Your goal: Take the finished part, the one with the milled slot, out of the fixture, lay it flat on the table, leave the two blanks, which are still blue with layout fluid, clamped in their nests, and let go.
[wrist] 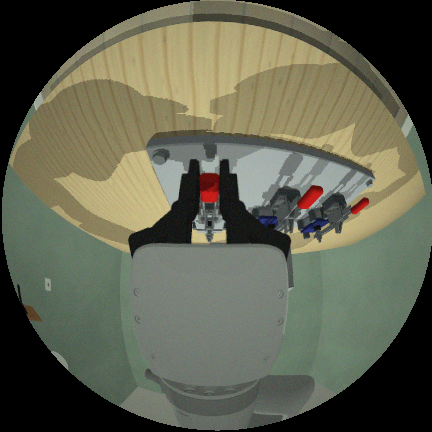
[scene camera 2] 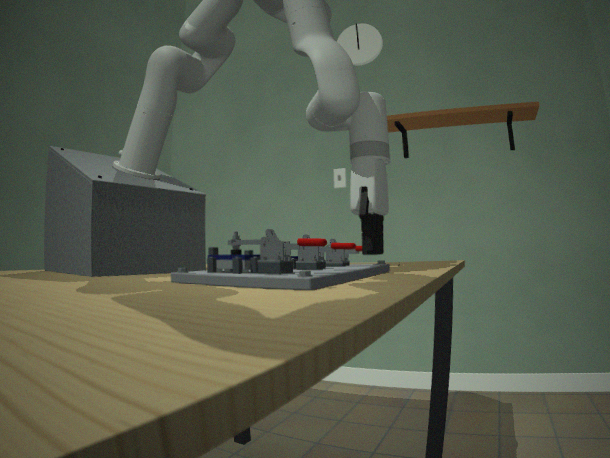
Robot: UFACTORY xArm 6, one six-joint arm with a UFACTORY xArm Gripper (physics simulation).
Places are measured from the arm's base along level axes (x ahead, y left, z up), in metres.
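Where they show: gripper, between the fingertips: (wrist: 209, 168) (scene camera 2: 373, 254); arm's base, origin of its link: (scene camera 2: 136, 171).
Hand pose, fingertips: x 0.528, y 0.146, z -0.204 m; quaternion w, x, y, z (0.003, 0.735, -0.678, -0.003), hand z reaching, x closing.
Note:
Each offset is from my fingertips to the top centre of the thing. "spot": to the spot under its first point. Level surfaces: height alone.
My gripper (scene camera 2: 373, 250) (wrist: 209, 168) points down over the fixture plate {dx -0.096, dy -0.116, dz -0.020 m} (scene camera 2: 240, 281) (wrist: 245, 172), shut on the red handle {dx -0.040, dy -0.003, dz +0.032 m} (scene camera 2: 359, 248) (wrist: 209, 188) of the end toggle clamp, one black finger on each side. The grey clamp {spot: dx -0.075, dy -0.008, dz +0.020 m} (wrist: 209, 220) stands behind this handle in the wrist view; I cannot make out the finished part or its slot there. One blue blank (scene camera 2: 224, 257) (wrist: 314, 226) sits in the nest at the other end of the plate. Another blue blank {dx -0.143, dy -0.119, dz +0.001 m} (wrist: 268, 220) sits in the middle nest, partly hidden by its clamp.
The middle clamp's red handle {dx -0.033, dy -0.112, dz +0.037 m} (scene camera 2: 343, 246) (wrist: 310, 197) and the far-end clamp's red handle {spot: dx +0.005, dy -0.229, dz +0.021 m} (scene camera 2: 312, 242) (wrist: 360, 205) stick out beside my gripper. The plate lies on the wooden table {dz -0.035 m} (scene camera 2: 150, 325) (wrist: 210, 60). The grey robot pedestal (scene camera 2: 150, 230) stands behind the fixture.

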